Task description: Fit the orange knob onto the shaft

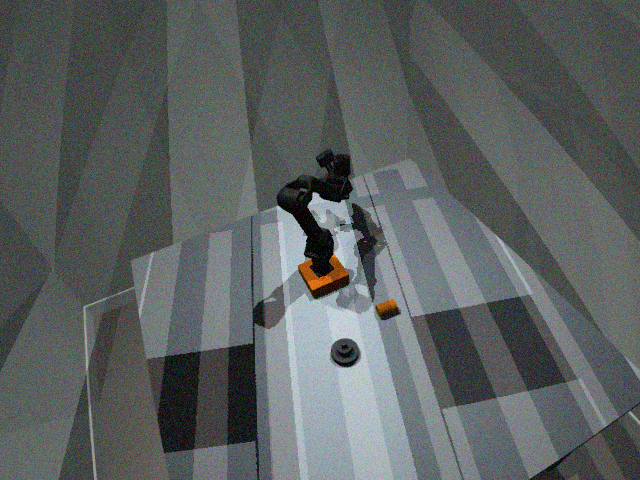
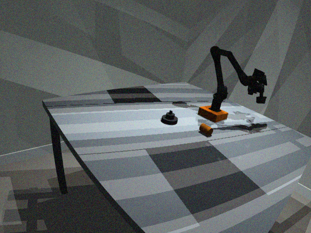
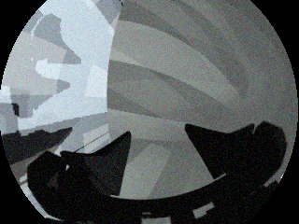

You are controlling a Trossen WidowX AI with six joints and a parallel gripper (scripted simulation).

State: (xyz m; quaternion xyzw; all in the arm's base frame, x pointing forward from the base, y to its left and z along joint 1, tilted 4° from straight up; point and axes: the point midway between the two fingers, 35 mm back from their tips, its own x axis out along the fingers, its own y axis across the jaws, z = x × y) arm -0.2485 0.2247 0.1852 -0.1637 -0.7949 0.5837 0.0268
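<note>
Right now my gripper tip is 54 cm short of the orange knob, 19 cm above it and 15 cm to the left of it. Also, from my gripper tip: dark round pedestal: 60 cm ahead, 34 cm to the right, 18 cm below.
</note>
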